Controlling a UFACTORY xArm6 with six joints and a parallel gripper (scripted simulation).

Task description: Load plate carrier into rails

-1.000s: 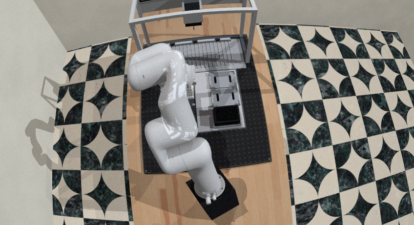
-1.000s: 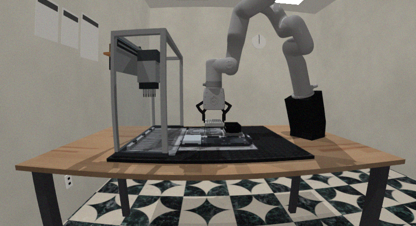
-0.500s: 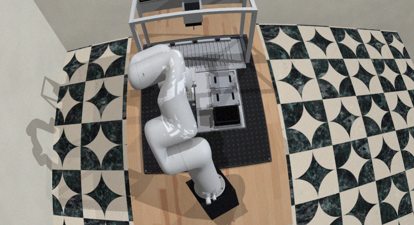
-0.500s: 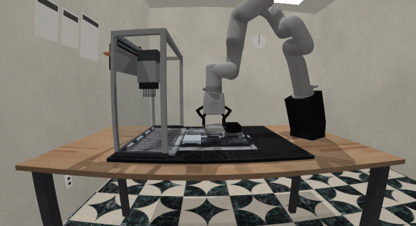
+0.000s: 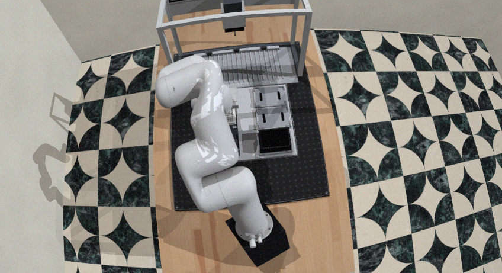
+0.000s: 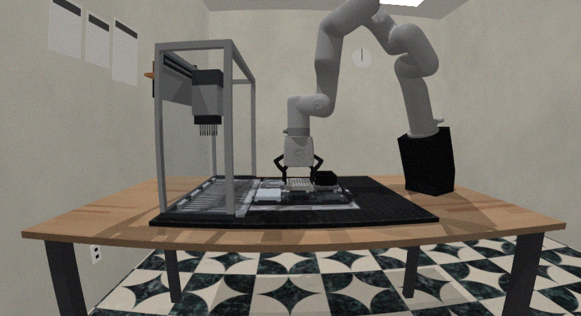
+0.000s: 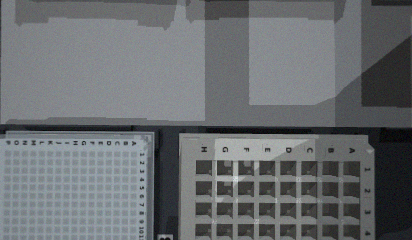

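The plate carrier PC7 is 10 mm behind my hand and 50 mm below it. The rest, counted from my hand: grey apron: 20 mm behind, 90 mm to the right, 70 mm below; nest S2: 20 mm behind, 220 mm to the right, 60 mm below; 96-well plate C15: 10 mm below.
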